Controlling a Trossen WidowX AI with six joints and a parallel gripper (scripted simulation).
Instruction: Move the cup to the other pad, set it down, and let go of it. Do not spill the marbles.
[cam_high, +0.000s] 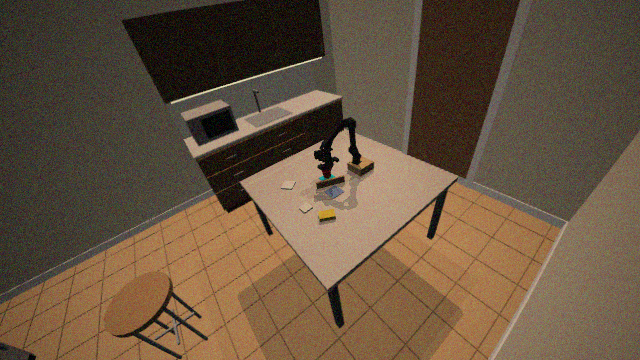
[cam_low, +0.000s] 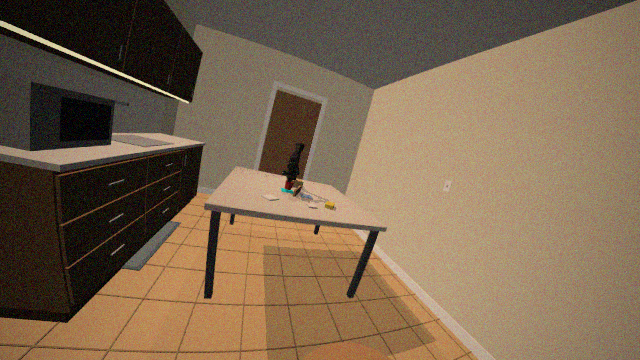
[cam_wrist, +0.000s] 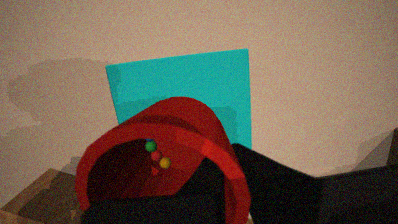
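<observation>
Right now the red cup is 30 mm ahead of my gripper tip. Also, from my gripper tip: wooden bar: 70 mm ahead, 80 mm to the left, 40 mm below; yellow block: 340 mm ahead, 300 mm to the left, 40 mm below; blue pad: 120 mm ahead, 160 mm to the left, 60 mm below.
</observation>
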